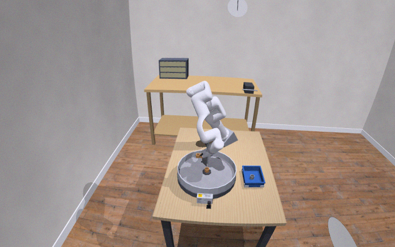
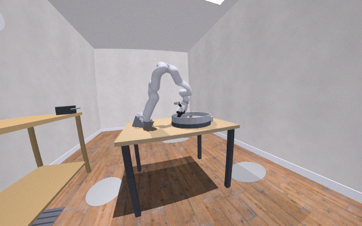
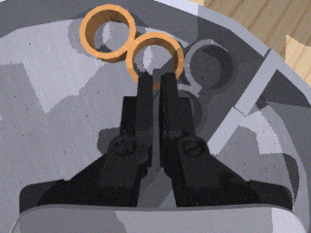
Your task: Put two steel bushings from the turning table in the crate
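My hand is 21 cm short of the blue crate, 34 cm to the right of it and 7 cm above it. Round my hand: grey round turning table: 15 cm ahead, 4 cm below.
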